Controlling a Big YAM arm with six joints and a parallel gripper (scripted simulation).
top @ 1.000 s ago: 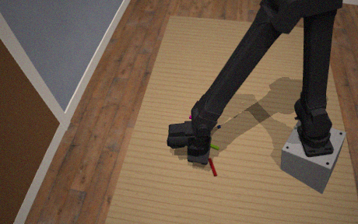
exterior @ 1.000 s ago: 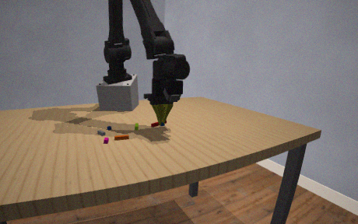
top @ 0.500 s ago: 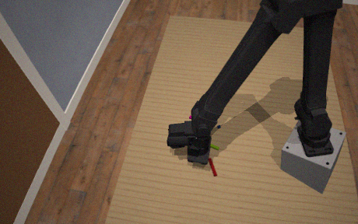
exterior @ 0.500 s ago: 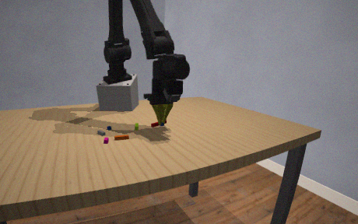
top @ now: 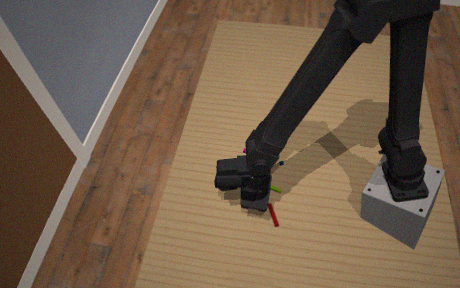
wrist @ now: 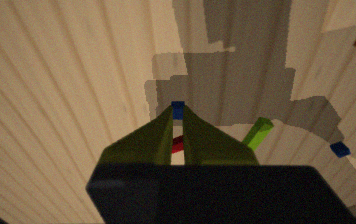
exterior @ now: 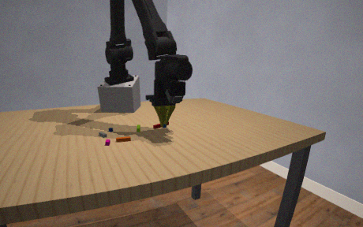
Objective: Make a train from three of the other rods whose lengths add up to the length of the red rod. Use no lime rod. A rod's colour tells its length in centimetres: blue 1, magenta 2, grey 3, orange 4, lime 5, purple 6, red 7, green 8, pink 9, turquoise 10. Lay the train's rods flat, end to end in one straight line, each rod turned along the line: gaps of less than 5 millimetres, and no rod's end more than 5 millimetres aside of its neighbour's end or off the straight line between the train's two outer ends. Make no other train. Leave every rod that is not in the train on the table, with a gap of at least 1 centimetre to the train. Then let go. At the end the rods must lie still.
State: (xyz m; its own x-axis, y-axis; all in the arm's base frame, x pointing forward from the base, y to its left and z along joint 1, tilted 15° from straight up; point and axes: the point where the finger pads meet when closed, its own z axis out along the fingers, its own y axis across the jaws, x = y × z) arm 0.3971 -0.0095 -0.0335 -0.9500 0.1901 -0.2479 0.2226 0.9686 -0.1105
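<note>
The red rod lies 50 mm behind my hand, 20 mm to the left of it and 20 mm below it. From my hand the other things lie so: orange rod: 150 mm to the right, 20 mm below, 20 mm ahead; lime rod: 60 mm to the right, 60 mm behind, 20 mm below; grey rod: 190 mm to the right, 50 mm behind, 20 mm below.
</note>
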